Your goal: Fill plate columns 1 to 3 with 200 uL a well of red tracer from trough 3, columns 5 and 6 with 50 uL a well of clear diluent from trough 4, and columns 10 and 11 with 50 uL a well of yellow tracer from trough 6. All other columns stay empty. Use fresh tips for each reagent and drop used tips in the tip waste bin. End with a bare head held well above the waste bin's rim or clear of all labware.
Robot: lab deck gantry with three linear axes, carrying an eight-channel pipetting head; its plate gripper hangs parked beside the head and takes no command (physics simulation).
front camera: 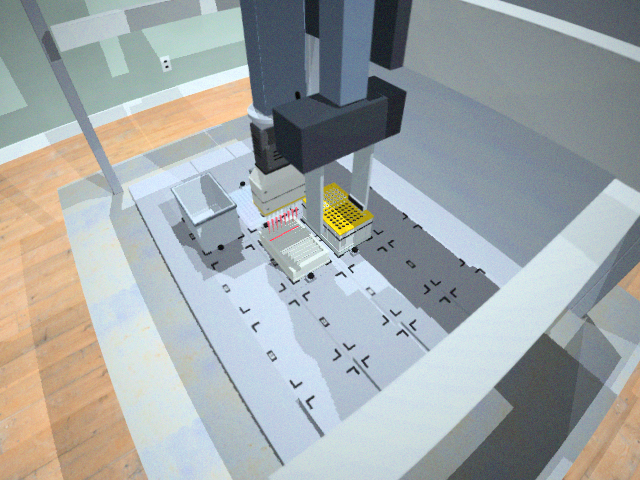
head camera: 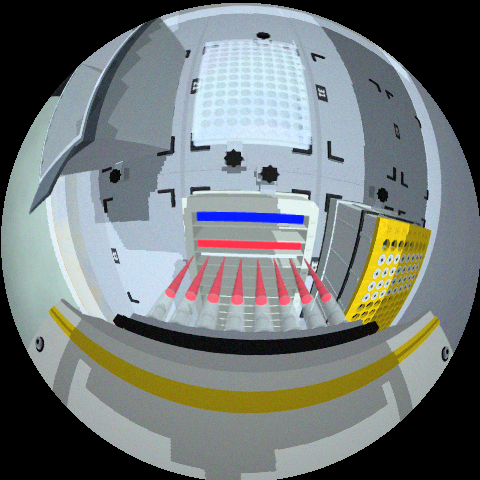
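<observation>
The pipetting head carries a row of tips filled with red liquid. Their ends hang just above the trough reservoir, close to its red trough. The clear well plate lies behind the reservoir; I see no colour in its wells. The yellow tip rack beside the reservoir shows dark holes and pale rings. The waste bin stands on the other side. My plate gripper hangs parked, open and empty.
A blue trough lies beyond the red one. Black knobs stand on the deck beside the labware. A thick pale frame beam crosses the near side, and a slim grey post rises at the left.
</observation>
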